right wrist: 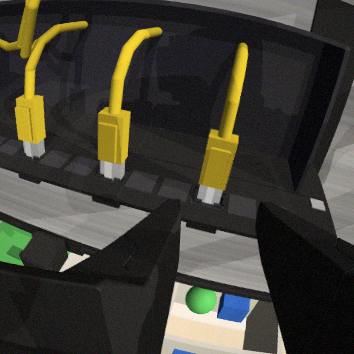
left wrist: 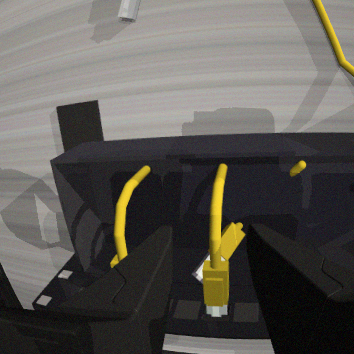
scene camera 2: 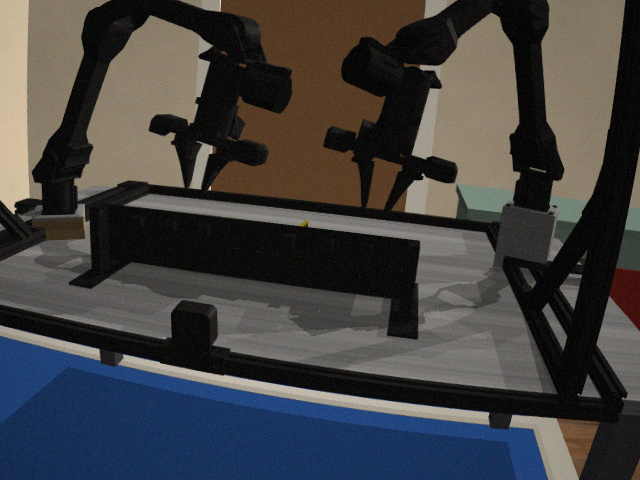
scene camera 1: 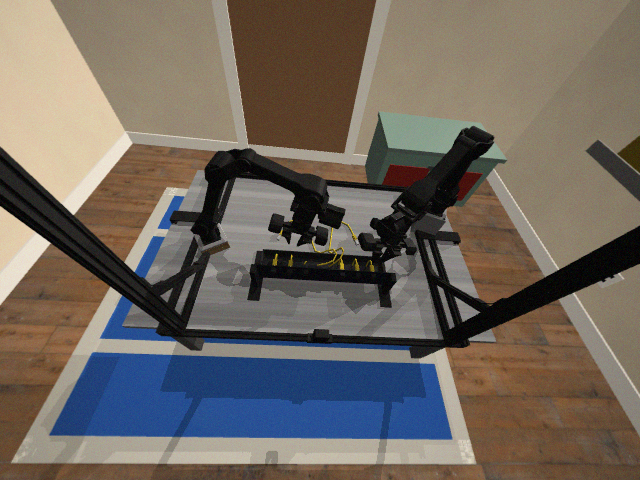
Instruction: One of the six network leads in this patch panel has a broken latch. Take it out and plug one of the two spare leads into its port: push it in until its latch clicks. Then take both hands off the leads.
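Where they show: left gripper, between the fingertips: [left wrist: 209,236] [scene camera 2: 194,190] [scene camera 1: 293,244]; right gripper, between the fingertips: [right wrist: 219,212] [scene camera 2: 373,214] [scene camera 1: 376,261]; left arm's base, origin of its link: [scene camera 2: 59,210] [scene camera 1: 210,236]; right arm's base, origin of its link: [scene camera 2: 532,206] [scene camera 1: 434,209].
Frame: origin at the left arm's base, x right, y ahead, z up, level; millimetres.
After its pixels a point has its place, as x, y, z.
The black patch panel [scene camera 1: 320,276] @(349, 274, 11) [scene camera 2: 258,258] @(364, 298, 11) [left wrist: 225,145] holds yellow leads, including the far-left lead [scene camera 1: 275,259] @(236, 158, 52) [left wrist: 121,215] @(211, 174, 37), the second lead [scene camera 1: 291,260] @(263, 205, 47) [left wrist: 216,285] @(267, 201, 51) and the far-right lead [scene camera 1: 371,266] @(418, 437, 51) [right wrist: 218,162] @(422, 439, 51). A tilted lead [left wrist: 232,242] @(278, 200, -5) with a pale plug lies partly hidden behind the second one. At the third position a short yellow piece [scene camera 1: 305,262] @(261, 265, -17) [left wrist: 298,168] @(260, 264, -16) shows. Spare leads [scene camera 1: 279,237] @(99, 238, -37) [scene camera 1: 354,238] @(248, 512, -36) lie behind the panel. My left gripper [scene camera 1: 294,244] @(226, 230, 81) [scene camera 2: 195,189] @(226, 230, 81) [left wrist: 209,236] @(226, 230, 81) is partly open over the second lead. My right gripper [scene camera 2: 376,208] @(423, 443, 87) [right wrist: 219,212] @(423, 443, 87) is partly open beside the far-right lead.
Yellow cables [scene camera 1: 330,251] @(273, 367, 8) tangle above the middle of the panel. A black frame [scene camera 1: 248,335] [scene camera 2: 330,379] rings the table, with a small black box [scene camera 1: 321,335] @(519, 172, 10) [scene camera 2: 193,324] @(526, 173, -5) at its front. A green cabinet [scene camera 1: 423,136] stands at the back right.
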